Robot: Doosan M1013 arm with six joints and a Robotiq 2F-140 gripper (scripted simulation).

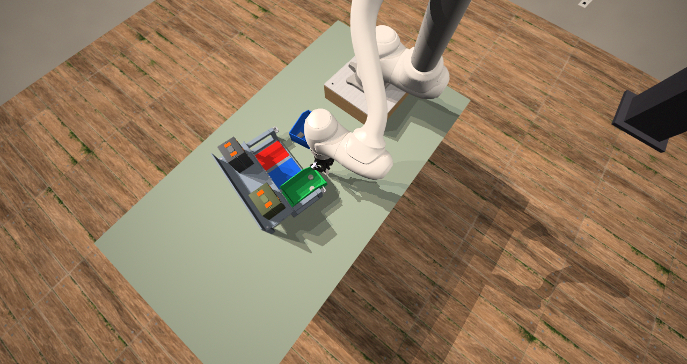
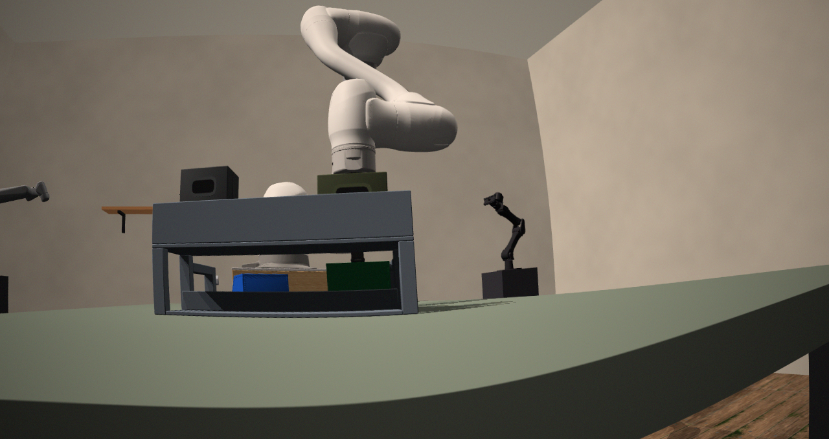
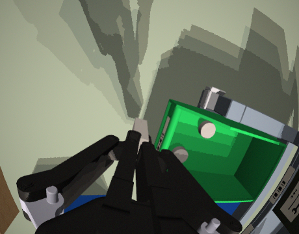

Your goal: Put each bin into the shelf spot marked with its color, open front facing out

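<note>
Right now my hand is 110 mm short of the green bin and 30 mm to the left of it. Round my hand: black box 200 mm ahead, 290 mm to the right, 110 mm above; olive box 260 mm ahead, 70 mm to the right, 100 mm above; blue bin 120 mm behind, 200 mm to the right, 10 mm below.
</note>
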